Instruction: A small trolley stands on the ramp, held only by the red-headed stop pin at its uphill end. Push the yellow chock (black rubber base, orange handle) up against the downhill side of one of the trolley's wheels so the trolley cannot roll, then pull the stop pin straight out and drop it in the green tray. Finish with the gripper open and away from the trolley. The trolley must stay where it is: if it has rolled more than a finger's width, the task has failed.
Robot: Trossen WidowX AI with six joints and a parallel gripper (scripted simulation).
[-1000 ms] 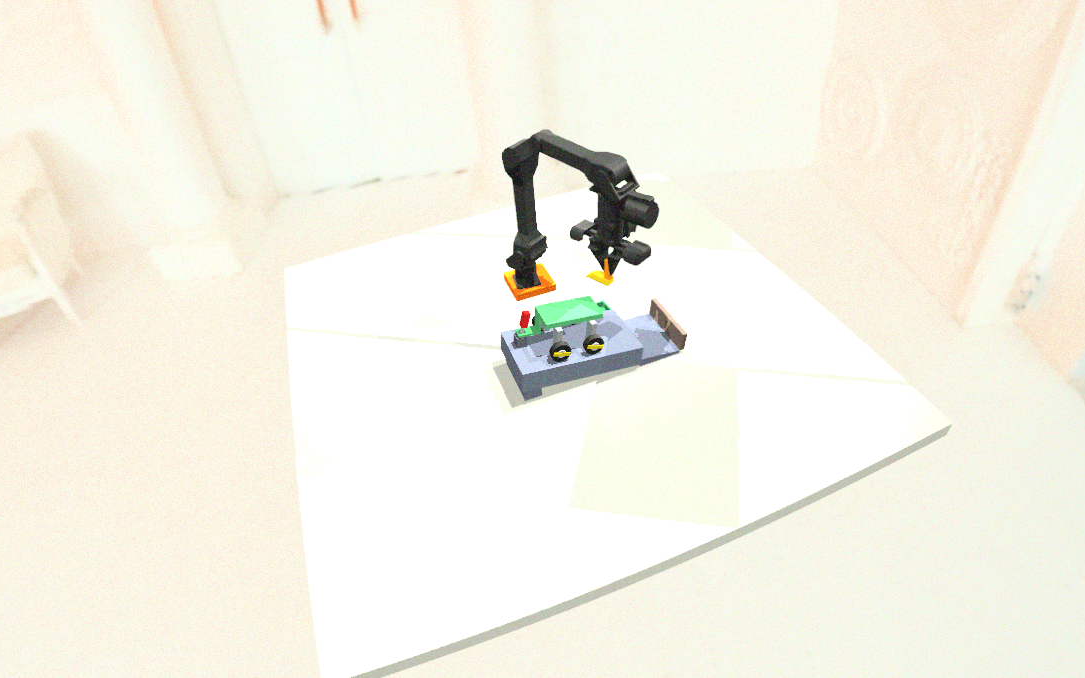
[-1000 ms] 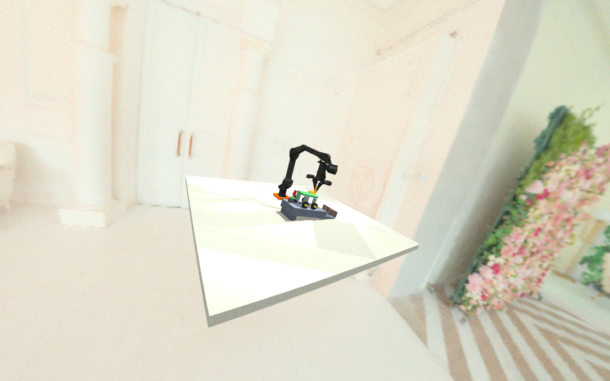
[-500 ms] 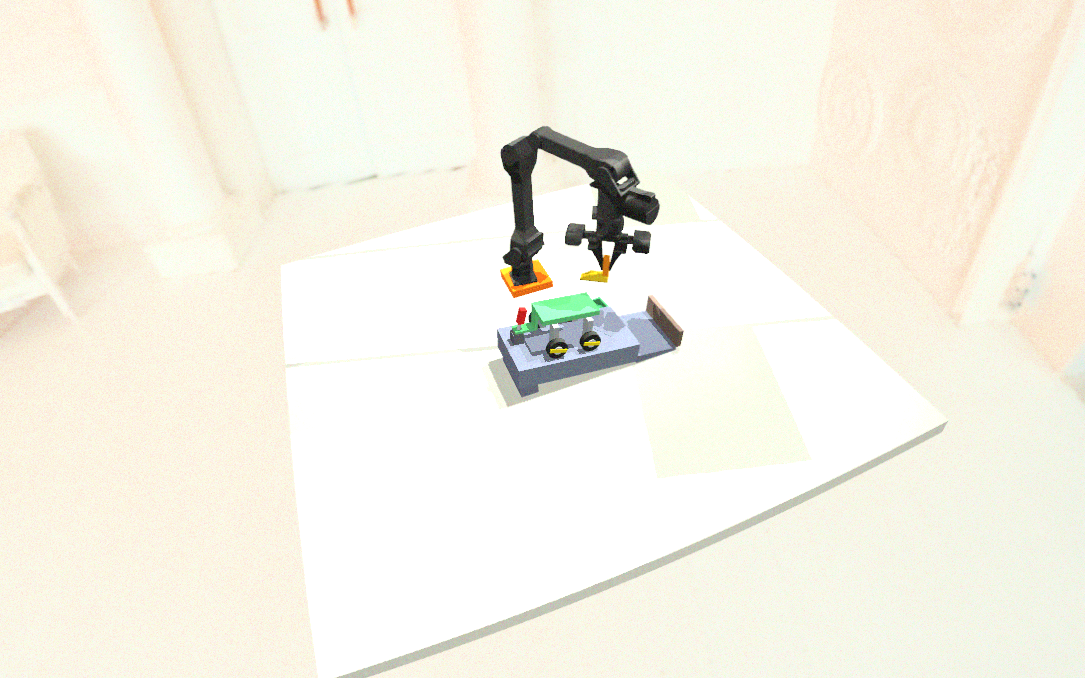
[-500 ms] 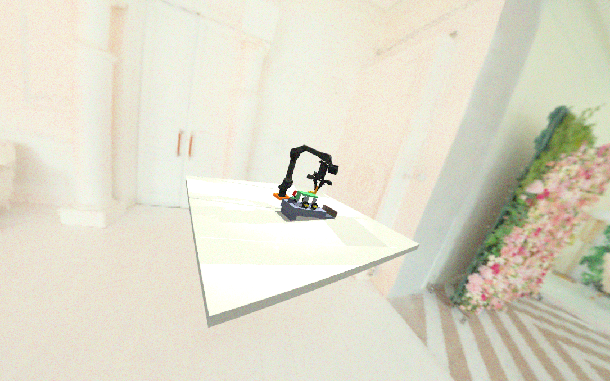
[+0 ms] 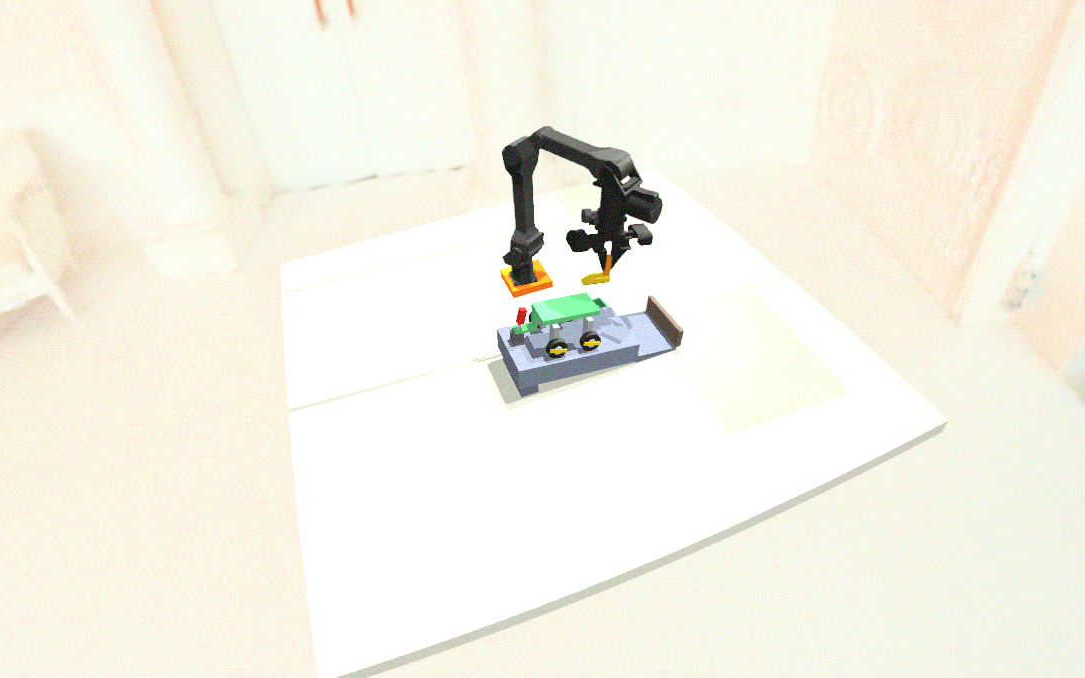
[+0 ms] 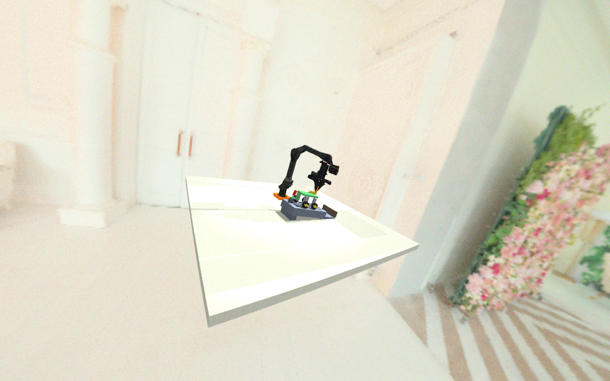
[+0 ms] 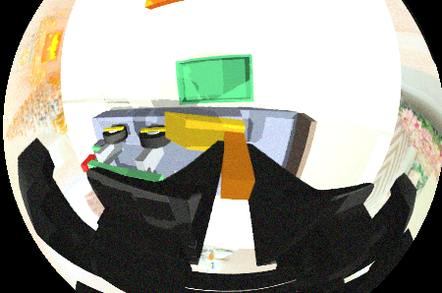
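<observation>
The red-headed stop pin is 23 cm to the right of my gripper tip, 9 cm ahead of it and 3 cm below it. The rest, counted from my gripper tip: green tray (16 cm below, 4 cm to the right, 3 cm behind); yellow chock (2 cm to the right); trolley (13 cm to the right, 10 cm ahead, 4 cm below).
</observation>
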